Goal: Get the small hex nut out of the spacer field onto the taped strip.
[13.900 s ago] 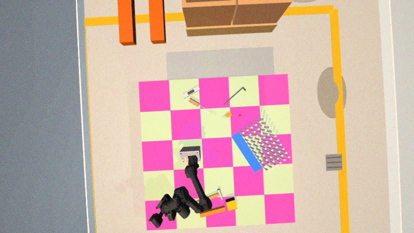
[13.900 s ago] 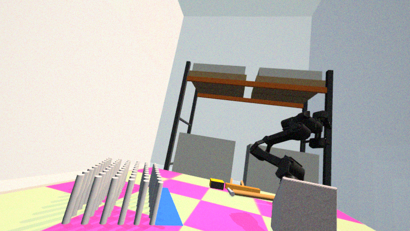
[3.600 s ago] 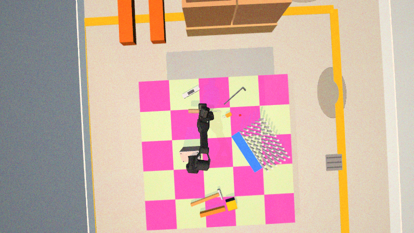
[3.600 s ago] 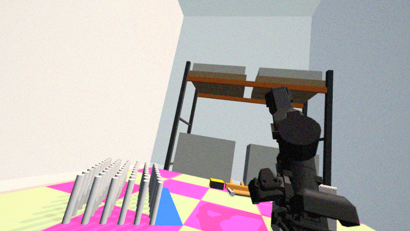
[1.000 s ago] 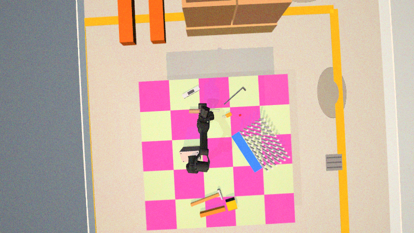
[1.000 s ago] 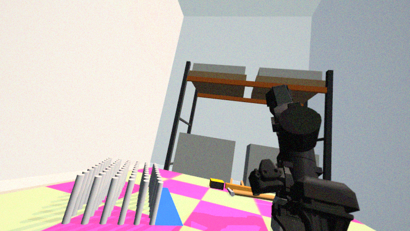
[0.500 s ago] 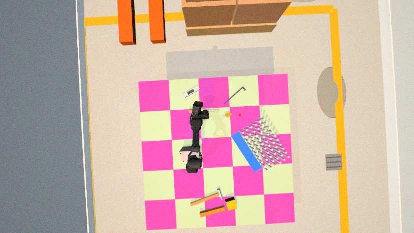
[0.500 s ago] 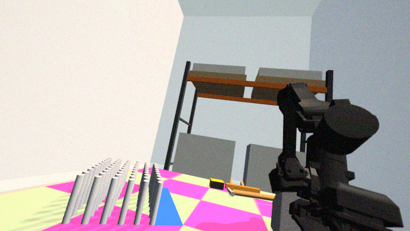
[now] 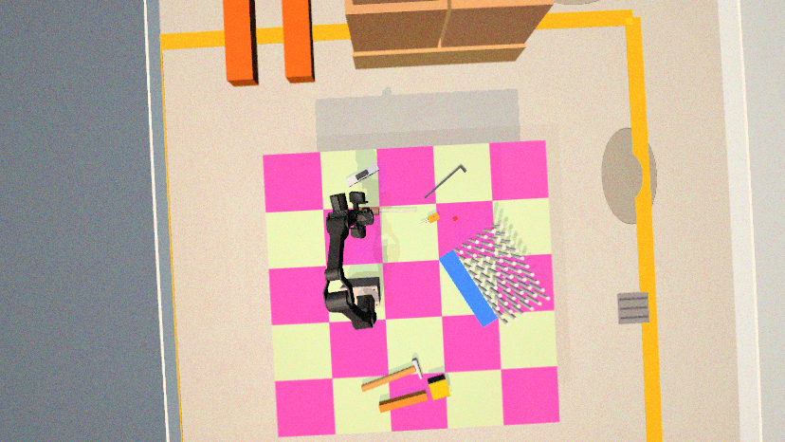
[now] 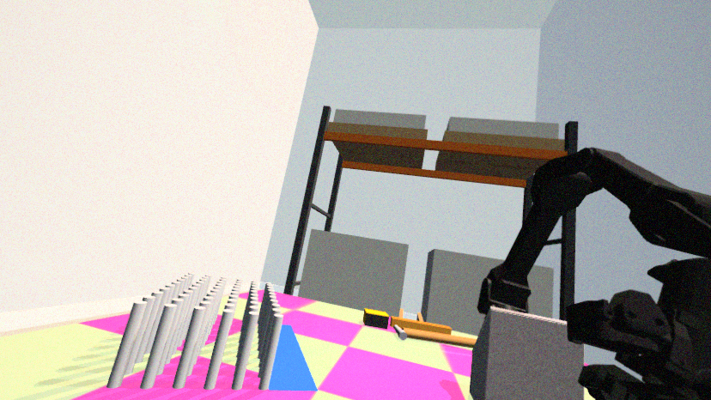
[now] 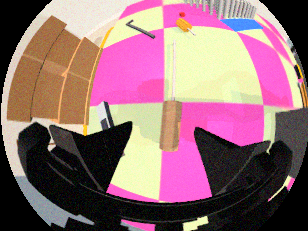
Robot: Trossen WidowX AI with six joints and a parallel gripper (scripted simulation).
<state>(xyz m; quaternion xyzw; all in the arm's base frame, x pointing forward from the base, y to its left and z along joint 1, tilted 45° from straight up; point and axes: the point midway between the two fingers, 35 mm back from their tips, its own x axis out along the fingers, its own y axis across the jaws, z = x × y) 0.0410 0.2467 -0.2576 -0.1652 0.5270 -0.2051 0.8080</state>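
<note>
Now: the blue taped strip 410 mm to the right of my gripper tip, 400 mm ahead of it and 90 mm below it. From my gripper tip the other things lie so: orange-handled tool (280 mm ahead, 70 mm to the right, 70 mm below); then grey block (170 mm to the left, 70 mm below, 10 mm behind); then red piece (380 mm ahead, 90 mm to the right, 80 mm below).
</note>
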